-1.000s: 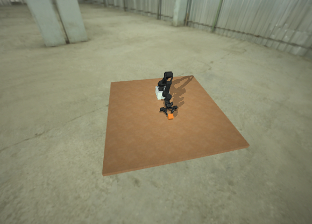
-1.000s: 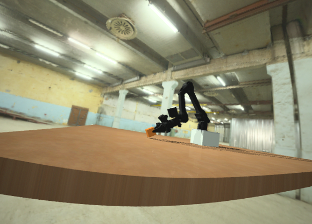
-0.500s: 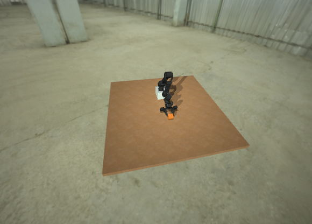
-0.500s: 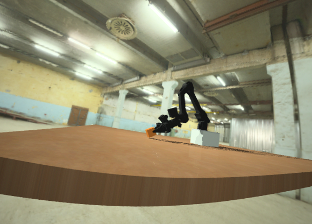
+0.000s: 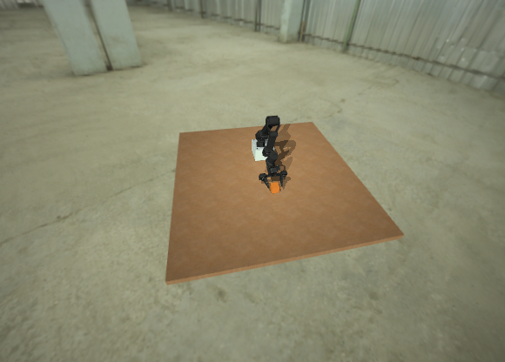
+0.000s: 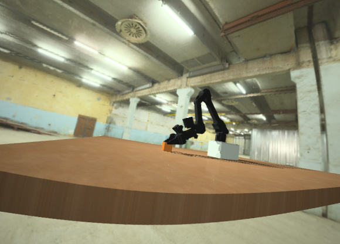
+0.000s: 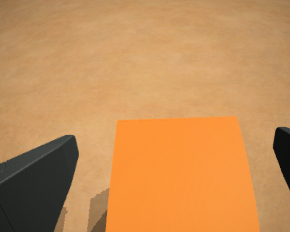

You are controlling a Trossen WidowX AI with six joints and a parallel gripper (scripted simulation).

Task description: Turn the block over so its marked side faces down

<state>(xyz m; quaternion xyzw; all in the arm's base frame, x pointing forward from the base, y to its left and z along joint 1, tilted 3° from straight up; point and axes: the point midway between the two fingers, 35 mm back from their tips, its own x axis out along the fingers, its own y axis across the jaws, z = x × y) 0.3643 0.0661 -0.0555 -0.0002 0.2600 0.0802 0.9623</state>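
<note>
Now: gripper tip 30 mm past the orange block and 20 mm above it.
</note>
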